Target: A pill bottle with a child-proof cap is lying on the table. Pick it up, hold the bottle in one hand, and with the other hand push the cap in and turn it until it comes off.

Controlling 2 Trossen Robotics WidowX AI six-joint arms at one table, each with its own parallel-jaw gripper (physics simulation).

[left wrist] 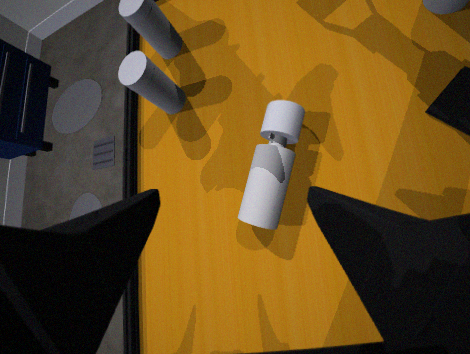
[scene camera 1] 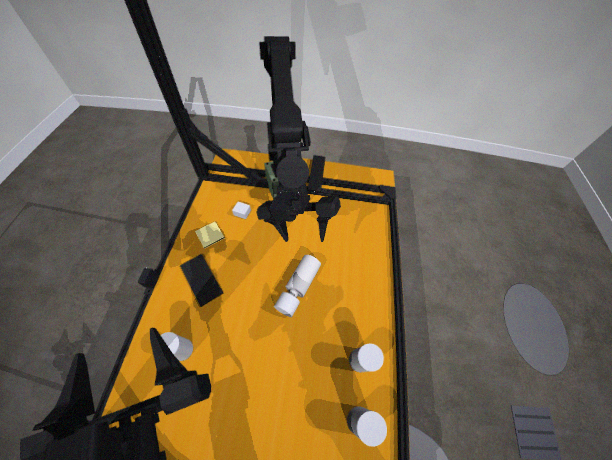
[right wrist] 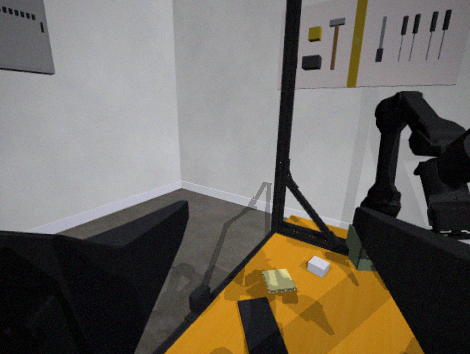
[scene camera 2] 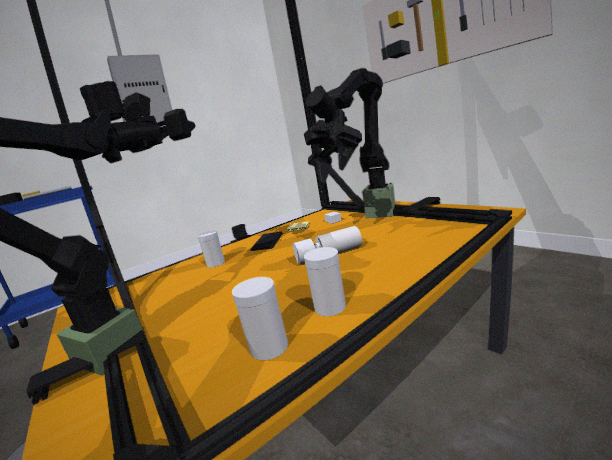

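The white pill bottle [scene camera 1: 307,272] [scene camera 2: 345,239] [left wrist: 267,192] lies on its side on the orange table. Its wider white cap [scene camera 1: 287,304] [scene camera 2: 303,250] [left wrist: 283,119] is in line with it at one end, with a narrow neck showing between them. My left gripper [scene camera 1: 304,240] [scene camera 2: 333,174] [left wrist: 235,195] is open and empty, above the table near the bottle's body end. In the left wrist view the bottle shows between the fingers, nearer the finger at the right. My right gripper [scene camera 1: 117,343] [right wrist: 270,211] is open and empty, far from the bottle, which does not show in the right wrist view.
Upright white cylinders [scene camera 1: 370,358] [scene camera 1: 371,427] [scene camera 1: 177,346] stand on the table. A black slab [scene camera 1: 201,280] [right wrist: 262,325], a yellow pad [scene camera 1: 210,234] [right wrist: 280,281] and a small white box [scene camera 1: 241,210] [right wrist: 318,266] lie near one side. A black rail [scene camera 1: 400,325] runs along the opposite edge.
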